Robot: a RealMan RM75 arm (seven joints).
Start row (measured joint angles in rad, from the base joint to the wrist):
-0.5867 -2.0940 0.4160 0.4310 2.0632 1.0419 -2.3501
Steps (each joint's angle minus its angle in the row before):
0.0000 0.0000 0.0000 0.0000 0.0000 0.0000 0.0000
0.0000 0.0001 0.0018 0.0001 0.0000 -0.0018 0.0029
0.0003 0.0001 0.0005 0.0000 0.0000 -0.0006 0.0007
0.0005 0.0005 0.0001 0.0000 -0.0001 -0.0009 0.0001
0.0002 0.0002 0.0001 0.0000 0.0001 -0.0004 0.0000
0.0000 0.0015 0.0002 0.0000 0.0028 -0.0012 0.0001
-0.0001 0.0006 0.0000 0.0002 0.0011 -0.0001 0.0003
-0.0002 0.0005 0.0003 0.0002 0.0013 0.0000 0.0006
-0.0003 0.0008 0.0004 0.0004 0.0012 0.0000 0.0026
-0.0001 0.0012 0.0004 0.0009 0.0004 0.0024 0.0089
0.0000 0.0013 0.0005 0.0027 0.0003 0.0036 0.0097
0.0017 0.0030 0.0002 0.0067 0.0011 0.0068 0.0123
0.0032 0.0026 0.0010 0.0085 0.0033 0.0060 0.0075
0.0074 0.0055 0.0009 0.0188 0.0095 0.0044 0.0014
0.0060 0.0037 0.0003 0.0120 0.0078 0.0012 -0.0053
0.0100 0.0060 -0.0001 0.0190 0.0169 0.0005 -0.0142
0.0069 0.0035 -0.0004 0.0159 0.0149 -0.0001 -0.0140
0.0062 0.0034 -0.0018 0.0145 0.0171 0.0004 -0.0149
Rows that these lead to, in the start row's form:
-0.5867 -2.0940 0.4160 0.4310 2.0632 1.0419 -2.3501
-0.5867 -2.0939 0.4178 0.4311 2.0632 1.0401 -2.3472
-0.5864 -2.0938 0.4183 0.4311 2.0632 1.0395 -2.3465
-0.5859 -2.0933 0.4184 0.4311 2.0631 1.0386 -2.3464
-0.5857 -2.0931 0.4185 0.4311 2.0632 1.0382 -2.3464
-0.5857 -2.0916 0.4187 0.4311 2.0660 1.0370 -2.3463
-0.5858 -2.0910 0.4187 0.4313 2.0671 1.0369 -2.3460
-0.5860 -2.0905 0.4190 0.4315 2.0684 1.0369 -2.3454
-0.5863 -2.0897 0.4194 0.4319 2.0696 1.0369 -2.3428
-0.5864 -2.0885 0.4198 0.4328 2.0700 1.0393 -2.3339
-0.5864 -2.0872 0.4203 0.4355 2.0703 1.0429 -2.3242
-0.5847 -2.0842 0.4205 0.4422 2.0714 1.0497 -2.3119
-0.5815 -2.0816 0.4215 0.4507 2.0747 1.0557 -2.3044
-0.5741 -2.0761 0.4224 0.4695 2.0842 1.0601 -2.3030
-0.5681 -2.0724 0.4227 0.4815 2.0920 1.0613 -2.3083
-0.5581 -2.0664 0.4226 0.5005 2.1089 1.0618 -2.3225
-0.5512 -2.0629 0.4222 0.5164 2.1238 1.0617 -2.3365
-0.5450 -2.0595 0.4204 0.5309 2.1409 1.0621 -2.3514

